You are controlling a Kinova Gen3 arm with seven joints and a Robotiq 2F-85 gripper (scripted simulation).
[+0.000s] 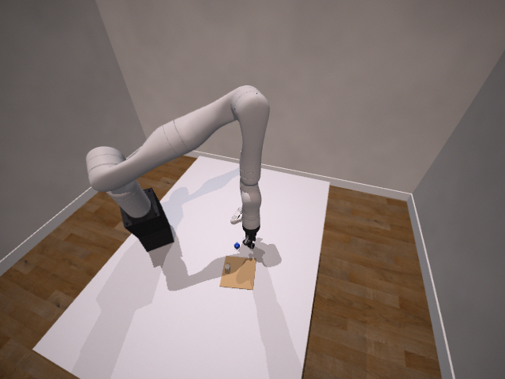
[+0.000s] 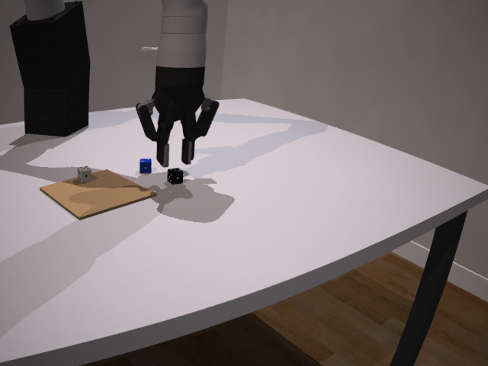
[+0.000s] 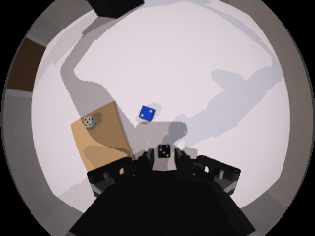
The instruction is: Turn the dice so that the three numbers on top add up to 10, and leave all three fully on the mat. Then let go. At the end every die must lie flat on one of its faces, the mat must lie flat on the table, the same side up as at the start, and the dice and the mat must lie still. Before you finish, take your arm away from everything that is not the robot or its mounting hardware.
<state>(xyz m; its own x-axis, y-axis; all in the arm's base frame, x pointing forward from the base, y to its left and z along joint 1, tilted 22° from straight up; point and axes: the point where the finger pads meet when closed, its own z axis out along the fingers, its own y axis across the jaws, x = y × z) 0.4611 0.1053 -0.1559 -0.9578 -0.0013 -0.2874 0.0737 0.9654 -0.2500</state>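
The black die is 40 mm below my hand. From my hand the other things lie so: blue die 70 mm behind, 40 mm below, 20 mm to the right; white die 140 mm to the right, 60 mm behind, 30 mm below; tan mat 140 mm to the right, 40 mm below, 10 mm behind.
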